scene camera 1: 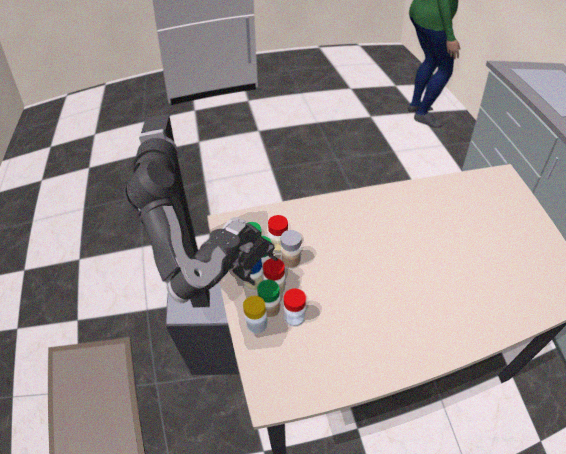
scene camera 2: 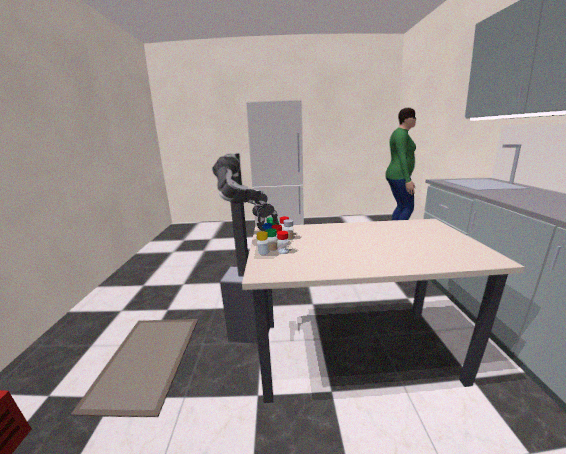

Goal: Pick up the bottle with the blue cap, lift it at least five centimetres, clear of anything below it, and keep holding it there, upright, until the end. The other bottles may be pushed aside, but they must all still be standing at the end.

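The bottle with the blue cap [scene camera 1: 257, 267] [scene camera 2: 267, 227] stands among the other bottles near the table's left edge. In scene camera 1 the gripper partly hides it. My gripper [scene camera 1: 263, 269] [scene camera 2: 269, 225] is partly open, pointing down over the group, with its fingers at about cap height around the blue cap; nothing is held. Whether the fingers touch any bottle cannot be told. A dark red-capped bottle [scene camera 1: 274, 270] stands close to the right of the blue one. A green-capped bottle [scene camera 1: 266, 244] stands behind it, partly hidden by the gripper.
Upright nearby are a front green-capped bottle [scene camera 1: 269, 291] [scene camera 2: 271, 233], a yellow-capped bottle [scene camera 1: 254, 307] [scene camera 2: 262, 236], a front red-capped bottle [scene camera 1: 295, 300] [scene camera 2: 282, 235], a grey-capped bottle [scene camera 1: 291, 241] [scene camera 2: 288, 224], a back red-capped bottle [scene camera 1: 278, 224] and a back green-capped bottle [scene camera 1: 254, 228]. The table [scene camera 1: 400, 260] [scene camera 2: 380, 250] extends right.
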